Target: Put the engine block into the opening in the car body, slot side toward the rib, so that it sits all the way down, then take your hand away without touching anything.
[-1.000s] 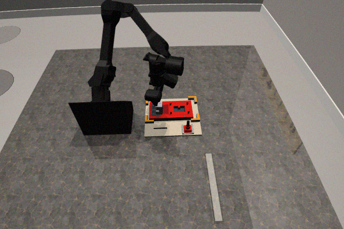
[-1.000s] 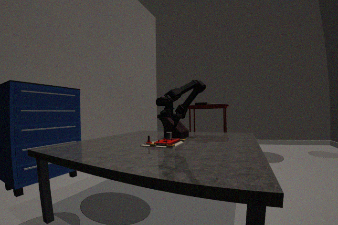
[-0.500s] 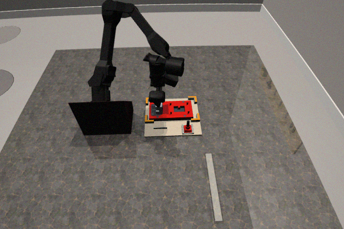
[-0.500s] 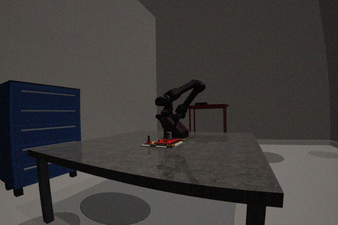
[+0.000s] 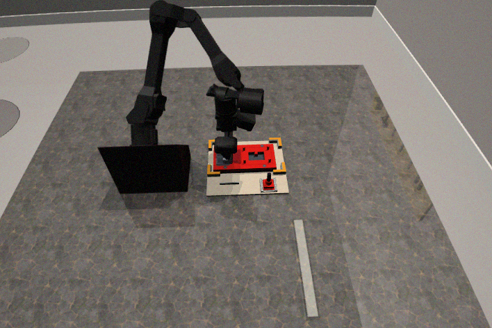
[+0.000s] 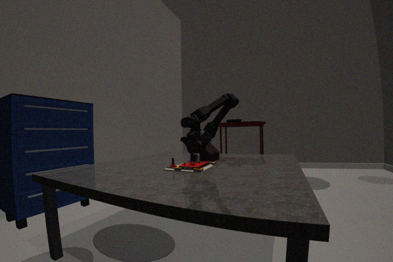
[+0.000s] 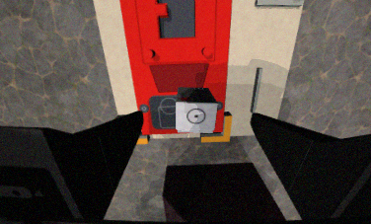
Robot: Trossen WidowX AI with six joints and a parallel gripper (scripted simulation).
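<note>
Now: the engine block 3 cm below my gripper tip and 1 cm behind it.
</note>
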